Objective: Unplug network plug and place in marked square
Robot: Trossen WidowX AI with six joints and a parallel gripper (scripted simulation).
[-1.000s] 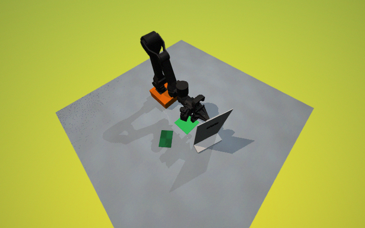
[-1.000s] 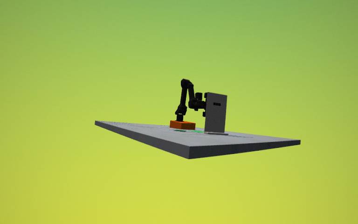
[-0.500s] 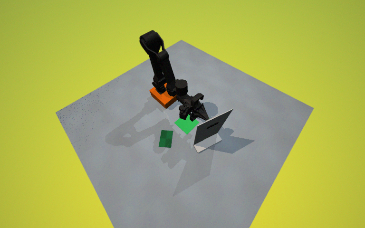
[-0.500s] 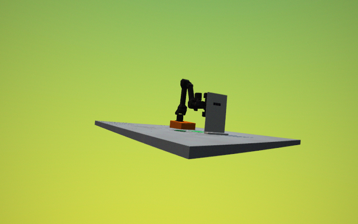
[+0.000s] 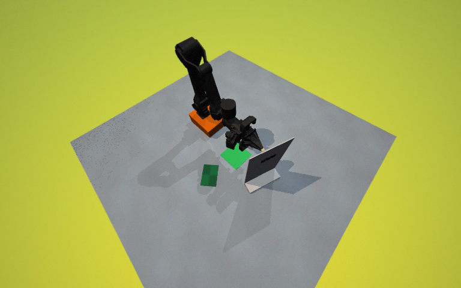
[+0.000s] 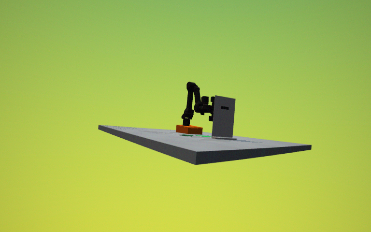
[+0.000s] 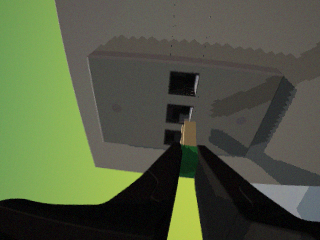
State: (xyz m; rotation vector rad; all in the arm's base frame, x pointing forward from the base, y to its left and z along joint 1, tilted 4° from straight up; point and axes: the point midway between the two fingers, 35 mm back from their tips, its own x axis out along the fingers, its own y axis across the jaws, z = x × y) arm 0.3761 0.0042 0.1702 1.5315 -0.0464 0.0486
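The green marked square is 210 mm below my gripper tip, 120 mm behind it and 20 mm to the right of it. The rest, counted from my gripper tip: darker green rectangle: 210 mm below, 190 mm to the right, 130 mm behind; then network plug: 10 mm ahead; then grey panel: 80 mm below, 50 mm ahead, 10 mm to the right.
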